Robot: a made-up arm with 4 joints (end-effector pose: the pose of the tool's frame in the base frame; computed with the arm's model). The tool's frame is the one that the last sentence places.
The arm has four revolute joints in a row. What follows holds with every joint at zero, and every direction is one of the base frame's. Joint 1 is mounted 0.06 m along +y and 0.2 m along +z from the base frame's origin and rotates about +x. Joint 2 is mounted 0.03 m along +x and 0.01 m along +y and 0.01 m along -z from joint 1 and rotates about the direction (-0.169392, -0.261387, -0.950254). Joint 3 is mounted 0.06 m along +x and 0.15 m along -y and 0.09 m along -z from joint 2 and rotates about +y. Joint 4 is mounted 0.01 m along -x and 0.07 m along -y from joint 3 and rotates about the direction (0.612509, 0.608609, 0.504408). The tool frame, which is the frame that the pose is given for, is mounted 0.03 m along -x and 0.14 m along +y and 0.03 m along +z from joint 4; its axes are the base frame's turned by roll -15.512, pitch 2.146 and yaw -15.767 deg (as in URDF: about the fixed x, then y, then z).
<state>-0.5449 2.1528 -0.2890 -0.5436</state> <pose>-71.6 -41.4 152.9 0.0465 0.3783 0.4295 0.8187</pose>
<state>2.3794 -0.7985 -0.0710 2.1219</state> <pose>267.5 154.4 142.6 0.0898 -0.3687 0.3658 -0.8498</pose>
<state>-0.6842 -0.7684 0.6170 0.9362</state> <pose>195.1 20.9 212.9 0.5927 -0.2171 0.7585 0.1622</pose>
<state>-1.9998 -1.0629 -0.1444 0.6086</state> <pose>116.8 40.3 271.6 0.4672 -0.6554 0.5899 0.0650</pose>
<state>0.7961 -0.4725 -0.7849 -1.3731</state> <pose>211.3 127.8 99.8 0.6369 0.1775 -0.3328 -0.6724</pose>
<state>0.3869 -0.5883 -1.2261 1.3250</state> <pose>43.5 -72.9 43.3 0.7691 0.2834 -0.1989 0.5372</pose>
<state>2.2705 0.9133 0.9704 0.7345</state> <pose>2.3 128.3 60.2 0.0455 0.8206 0.4755 0.3137</pose>
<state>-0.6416 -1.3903 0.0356 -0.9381</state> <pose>75.0 9.2 8.0 0.8609 -0.3959 -0.1236 0.2948</pose>
